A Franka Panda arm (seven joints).
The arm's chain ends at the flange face. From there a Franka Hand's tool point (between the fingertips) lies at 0.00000 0.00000 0.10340 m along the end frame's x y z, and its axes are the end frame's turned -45 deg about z.
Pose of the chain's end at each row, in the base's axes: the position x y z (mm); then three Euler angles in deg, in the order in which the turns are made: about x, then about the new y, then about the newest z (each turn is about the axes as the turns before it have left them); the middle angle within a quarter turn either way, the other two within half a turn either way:
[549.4 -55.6 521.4 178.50 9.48 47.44]
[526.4 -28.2 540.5 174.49 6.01 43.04]
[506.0 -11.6 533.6 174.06 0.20 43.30]
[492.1 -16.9 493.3 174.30 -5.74 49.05]
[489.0 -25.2 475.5 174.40 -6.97 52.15]
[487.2 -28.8 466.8 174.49 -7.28 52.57]
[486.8 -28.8 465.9 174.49 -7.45 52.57]
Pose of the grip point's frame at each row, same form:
[566.4 -58.3 419.4 178.50 9.48 2.44]
[537.2 -38.1 438.1 174.49 6.01 -1.96]
[506.4 -22.3 430.8 174.06 0.20 -1.70]
[481.8 -27.1 390.9 174.30 -5.74 4.05]
[476.5 -35.2 373.4 174.40 -6.97 7.15]
[474.1 -38.6 364.7 174.49 -7.28 7.57]
[473.4 -38.6 363.8 174.49 -7.45 7.57]

